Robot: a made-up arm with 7 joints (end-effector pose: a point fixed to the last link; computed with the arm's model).
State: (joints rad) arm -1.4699 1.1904 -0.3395 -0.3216 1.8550 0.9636 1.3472
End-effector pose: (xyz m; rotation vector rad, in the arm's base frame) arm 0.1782 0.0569 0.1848 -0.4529 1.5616 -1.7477
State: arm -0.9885 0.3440 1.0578 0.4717 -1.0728 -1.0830 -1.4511
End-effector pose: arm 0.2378 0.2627 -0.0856 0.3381 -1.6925 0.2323
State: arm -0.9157 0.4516 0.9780 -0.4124 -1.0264 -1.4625 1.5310
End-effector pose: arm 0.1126 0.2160 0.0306 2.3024 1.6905 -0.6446
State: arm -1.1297 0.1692 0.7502 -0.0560 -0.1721 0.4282 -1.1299
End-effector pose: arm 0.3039 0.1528 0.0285 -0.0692 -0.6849 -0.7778
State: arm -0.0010 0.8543 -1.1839 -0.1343 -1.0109 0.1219 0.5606
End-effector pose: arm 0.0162 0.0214 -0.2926 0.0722 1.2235 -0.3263
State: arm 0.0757 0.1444 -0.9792 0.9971 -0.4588 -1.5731 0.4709
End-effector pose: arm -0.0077 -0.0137 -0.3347 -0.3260 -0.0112 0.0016
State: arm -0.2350 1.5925 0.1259 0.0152 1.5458 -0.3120 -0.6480
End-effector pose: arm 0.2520 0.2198 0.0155 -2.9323 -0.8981 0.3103
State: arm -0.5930 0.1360 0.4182 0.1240 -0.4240 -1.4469 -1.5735
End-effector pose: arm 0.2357 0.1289 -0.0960 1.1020 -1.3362 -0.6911
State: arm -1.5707 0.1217 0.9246 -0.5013 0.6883 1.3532 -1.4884
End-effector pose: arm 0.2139 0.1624 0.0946 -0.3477 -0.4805 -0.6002
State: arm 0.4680 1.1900 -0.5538 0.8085 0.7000 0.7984 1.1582
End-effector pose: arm -0.0578 0.3623 -0.1933 2.9892 0.4123 -0.2275
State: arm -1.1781 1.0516 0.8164 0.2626 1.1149 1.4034 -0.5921
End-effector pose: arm 0.1424 0.3128 0.1103 -0.0865 0.4467 1.3418
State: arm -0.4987 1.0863 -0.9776 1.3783 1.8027 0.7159 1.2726
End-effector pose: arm 0.1533 0.3516 -0.1826 -2.5229 0.8905 0.8228
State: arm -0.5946 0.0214 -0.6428 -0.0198 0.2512 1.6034 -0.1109
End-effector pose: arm 0.2183 -0.0897 -0.1858 0.7483 1.1246 -0.3896
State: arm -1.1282 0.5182 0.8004 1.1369 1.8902 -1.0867 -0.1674
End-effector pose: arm 0.3436 0.1673 -0.1260 1.4930 -0.1812 -0.6824
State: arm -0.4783 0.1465 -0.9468 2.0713 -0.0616 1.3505 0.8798
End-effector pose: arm 0.0153 0.1818 -0.3031 -2.2924 -1.7324 -0.4314
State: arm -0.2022 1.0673 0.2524 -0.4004 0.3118 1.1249 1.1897
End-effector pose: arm 0.2172 0.2031 -0.0283 1.3826 -0.3169 1.7492
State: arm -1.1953 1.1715 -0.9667 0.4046 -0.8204 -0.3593 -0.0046
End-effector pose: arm 0.3418 0.1302 -0.0341 0.5940 -0.2979 -0.3618
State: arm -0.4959 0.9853 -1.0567 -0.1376 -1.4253 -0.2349 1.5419
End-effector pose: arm 0.1913 0.0399 -0.2211 0.0700 0.6959 0.8680
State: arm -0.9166 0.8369 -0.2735 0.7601 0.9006 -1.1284 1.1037
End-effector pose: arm 0.3207 0.1447 -0.1102 0.9476 -1.2923 -0.0709
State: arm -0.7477 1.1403 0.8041 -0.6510 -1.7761 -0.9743 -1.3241
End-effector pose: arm 0.0699 0.1685 0.1564 0.8387 -2.4610 -1.2268
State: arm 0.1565 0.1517 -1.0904 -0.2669 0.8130 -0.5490 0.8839
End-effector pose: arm 0.0266 -0.1413 -0.1786 -0.0972 -0.6937 -0.3213
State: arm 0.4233 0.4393 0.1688 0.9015 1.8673 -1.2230 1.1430
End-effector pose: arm -0.1212 0.1701 -0.3211 0.8426 0.1775 -0.7406
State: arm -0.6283 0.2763 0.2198 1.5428 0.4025 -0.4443 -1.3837
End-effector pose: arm 0.1885 0.1229 -0.3468 -0.1598 0.9046 -1.3952
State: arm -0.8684 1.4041 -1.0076 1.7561 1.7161 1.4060 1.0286
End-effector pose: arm 0.1255 0.3752 0.0233 -1.7298 0.0904 -0.0141
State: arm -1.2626 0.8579 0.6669 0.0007 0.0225 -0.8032 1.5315
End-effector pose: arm 0.1649 0.1926 0.1720 -1.0202 -2.2103 1.3453
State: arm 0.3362 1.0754 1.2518 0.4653 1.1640 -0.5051 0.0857
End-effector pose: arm 0.0590 0.3845 -0.0015 2.1354 0.5595 0.4725
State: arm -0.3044 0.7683 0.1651 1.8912 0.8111 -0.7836 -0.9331
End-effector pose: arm 0.0074 0.2810 -0.2970 0.2081 1.5098 -1.0571
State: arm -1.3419 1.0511 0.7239 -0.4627 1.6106 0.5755 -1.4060
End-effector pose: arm 0.0484 0.1770 0.1954 0.8857 0.0243 1.1531
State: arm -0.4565 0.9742 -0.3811 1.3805 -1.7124 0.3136 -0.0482
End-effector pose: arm 0.1306 0.3364 -0.2374 -0.6232 0.7401 0.9803
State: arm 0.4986 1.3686 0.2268 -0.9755 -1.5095 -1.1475 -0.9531
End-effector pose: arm 0.1270 0.1025 -0.0202 -0.2774 -1.0404 -1.3255
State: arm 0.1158 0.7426 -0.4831 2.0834 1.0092 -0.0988 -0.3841
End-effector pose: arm -0.1761 0.3176 -0.1929 -0.8176 -2.8103 1.0571
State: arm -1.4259 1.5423 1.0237 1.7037 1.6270 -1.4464 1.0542
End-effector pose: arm 0.1794 0.3434 0.0656 0.9634 -1.3050 0.9700
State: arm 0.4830 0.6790 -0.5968 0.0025 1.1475 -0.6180 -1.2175
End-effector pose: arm -0.0283 0.0542 -0.2926 1.0325 0.7444 -2.5928
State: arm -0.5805 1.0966 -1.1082 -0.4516 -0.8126 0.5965 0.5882
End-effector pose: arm 0.1588 0.0272 -0.2031 0.7190 0.6820 -0.4807
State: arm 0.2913 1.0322 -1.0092 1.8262 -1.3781 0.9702 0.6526
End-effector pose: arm -0.1642 0.3581 -0.1042 -1.0839 -2.0179 -1.6996
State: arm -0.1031 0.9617 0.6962 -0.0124 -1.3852 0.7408 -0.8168
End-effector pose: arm 0.1974 0.2669 -0.0452 -0.5198 0.0315 -0.6967
